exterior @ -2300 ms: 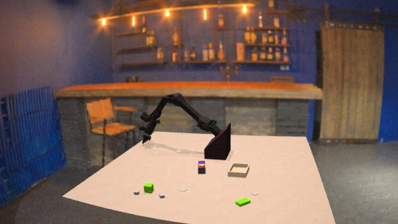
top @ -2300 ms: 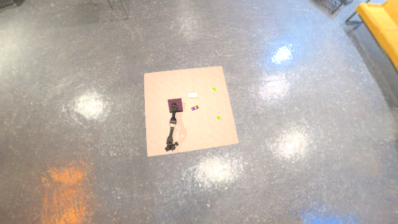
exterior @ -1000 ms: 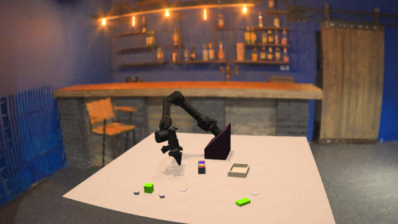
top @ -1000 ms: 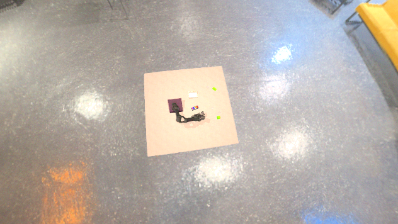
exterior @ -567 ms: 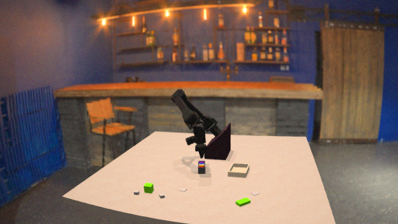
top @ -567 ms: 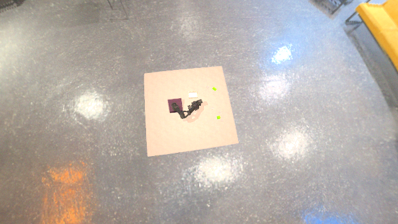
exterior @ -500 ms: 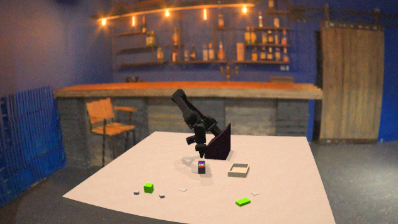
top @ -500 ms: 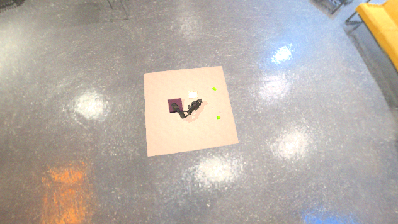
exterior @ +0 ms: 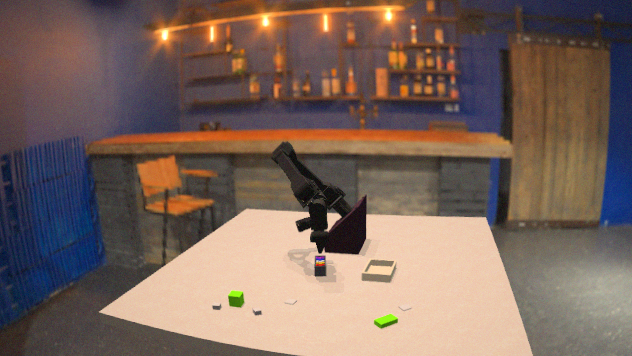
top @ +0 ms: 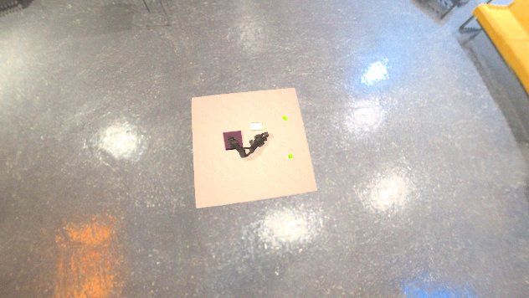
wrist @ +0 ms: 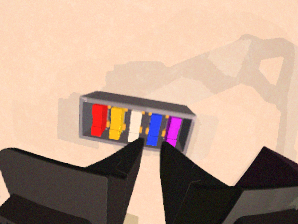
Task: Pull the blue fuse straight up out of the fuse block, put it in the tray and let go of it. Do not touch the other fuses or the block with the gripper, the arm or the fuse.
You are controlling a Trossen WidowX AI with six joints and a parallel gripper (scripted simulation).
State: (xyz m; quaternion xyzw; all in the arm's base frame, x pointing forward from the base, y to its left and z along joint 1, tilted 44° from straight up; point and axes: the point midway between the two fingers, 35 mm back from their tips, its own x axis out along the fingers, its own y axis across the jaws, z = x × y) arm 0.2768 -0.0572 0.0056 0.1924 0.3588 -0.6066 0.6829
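My gripper tip is 40 mm above the blue fuse. From my gripper tip the other things lie so: beige tray (10 mm ahead, 220 mm to the left, 60 mm below).
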